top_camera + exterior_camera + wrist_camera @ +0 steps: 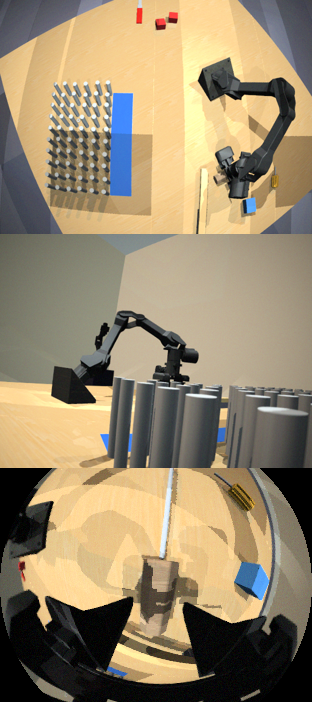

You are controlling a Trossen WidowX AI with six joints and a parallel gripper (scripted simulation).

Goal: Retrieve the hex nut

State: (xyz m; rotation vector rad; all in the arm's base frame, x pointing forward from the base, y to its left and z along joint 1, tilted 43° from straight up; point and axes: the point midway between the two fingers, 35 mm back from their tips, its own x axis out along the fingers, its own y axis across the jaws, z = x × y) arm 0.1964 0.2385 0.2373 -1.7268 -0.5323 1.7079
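The thin metal hook tool lies 110 mm behind my gripper tip, 10 mm to the left of it and 10 mm below it. Round my gripper tip: blue taped strip (260 mm ahead, 320 mm to the right, 30 mm below); blue block (20 mm behind, 160 mm to the left, 10 mm below); yellow-handled screwdriver (180 mm behind, 150 mm to the left, 10 mm below).
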